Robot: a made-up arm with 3 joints. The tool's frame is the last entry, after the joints.
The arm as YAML. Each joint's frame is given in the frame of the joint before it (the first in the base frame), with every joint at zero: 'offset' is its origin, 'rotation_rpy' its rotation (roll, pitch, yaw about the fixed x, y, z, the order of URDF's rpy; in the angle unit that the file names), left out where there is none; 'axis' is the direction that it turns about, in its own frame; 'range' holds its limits. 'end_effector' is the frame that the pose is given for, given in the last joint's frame.
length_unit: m
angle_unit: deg
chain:
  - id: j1
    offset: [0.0, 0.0, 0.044]
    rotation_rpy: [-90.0, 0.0, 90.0]
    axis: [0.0, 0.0, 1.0]
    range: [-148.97, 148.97]
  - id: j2
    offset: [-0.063, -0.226, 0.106]
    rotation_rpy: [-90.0, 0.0, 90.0]
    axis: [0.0, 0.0, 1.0]
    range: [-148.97, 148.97]
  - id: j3
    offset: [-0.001, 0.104, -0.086]
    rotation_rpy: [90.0, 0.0, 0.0]
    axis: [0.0, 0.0, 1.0]
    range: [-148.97, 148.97]
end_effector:
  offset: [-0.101, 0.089, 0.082]
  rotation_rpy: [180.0, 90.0, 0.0]
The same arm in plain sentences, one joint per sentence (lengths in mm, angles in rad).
The arm has three revolute joints in a row. What follows holds with every joint at zero, and every direction is one of the base frame's.
The first joint sits 44 mm along +z from the base frame's origin and rotates about -x, from -2.6 to 2.6 rad.
The second joint sits 106 mm along -x and 63 mm along -y and 226 mm along +z from the first joint and rotates about -y, from -2.6 to 2.6 rad.
The third joint sits 104 mm along +x and 86 mm along +y and 1 mm along +z from the second joint and rotates about -x, from -2.6 to 2.6 rad.
The tool frame, which is the frame that the pose is given for, sits 82 mm along -x and 89 mm along -y and 101 mm along +z from the third joint; its axes are parallel to the base frame's.

